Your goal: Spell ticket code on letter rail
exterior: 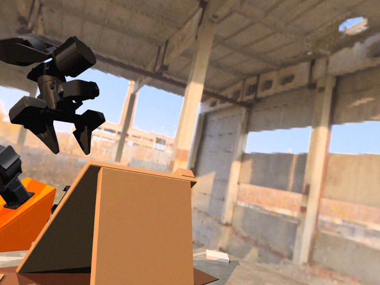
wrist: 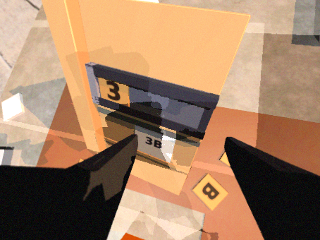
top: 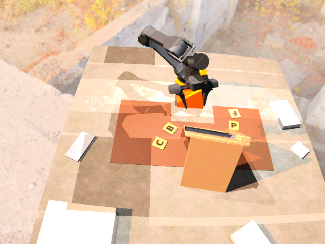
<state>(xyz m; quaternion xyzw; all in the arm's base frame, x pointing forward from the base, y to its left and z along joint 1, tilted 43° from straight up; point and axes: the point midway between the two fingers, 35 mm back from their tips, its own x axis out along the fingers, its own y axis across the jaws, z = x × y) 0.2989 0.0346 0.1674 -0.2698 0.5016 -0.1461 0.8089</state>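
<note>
The orange mat is 10 cm behind my gripper tip, 5 cm to the left of it and 27 cm below it. Also, from my gripper tip: white ticket (6 cm to the left, 16 cm below); grey slab (2 cm behind, 50 cm to the right, 26 cm below).
</note>
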